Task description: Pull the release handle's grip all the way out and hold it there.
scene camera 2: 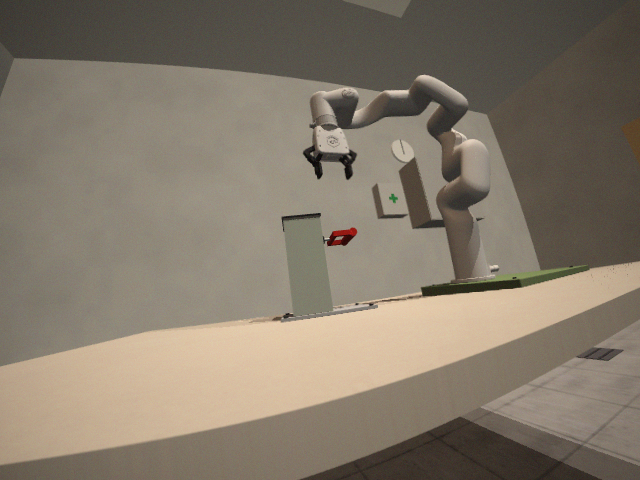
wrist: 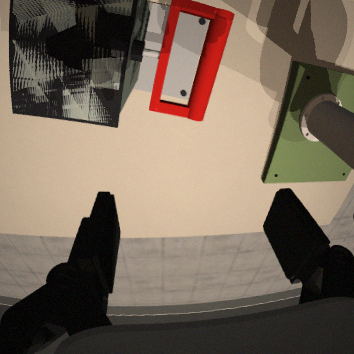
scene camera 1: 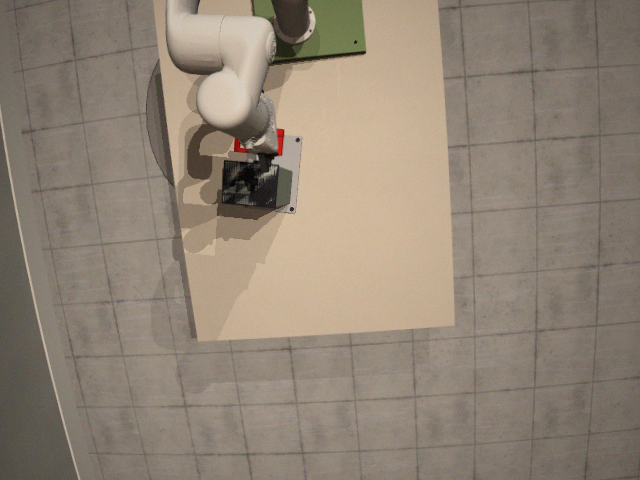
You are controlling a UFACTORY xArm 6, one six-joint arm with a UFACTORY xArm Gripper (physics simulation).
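Note:
The release handle's red rectangular grip (scene camera 1: pixel 280 142) (scene camera 2: pixel 353 234) (wrist: pixel 206 75) stands out from the side of a tall pale-green housing (scene camera 1: pixel 284 186) (scene camera 2: pixel 308 266) (wrist: pixel 65 75) with a dark top. A short metal shaft (scene camera 2: pixel 325 239) (wrist: pixel 151 53) joins the two, and a small gap shows between them. My gripper (scene camera 1: pixel 265 163) (scene camera 2: pixel 333 176) (wrist: pixel 196 210) is open and empty, fingers pointing down. It hangs well above the housing's top and the grip, touching neither. In the overhead view the wrist covers the middle of the grip.
The housing stands on a grey base plate (scene camera 1: pixel 294 178) (scene camera 2: pixel 354 309) with dark bolts, near one long edge of the beige table (scene camera 1: pixel 361 206) (scene camera 2: pixel 258 372). The arm's green mounting plate (scene camera 1: pixel 336 31) (scene camera 2: pixel 547 275) (wrist: pixel 290 157) lies on the grip's side of the housing.

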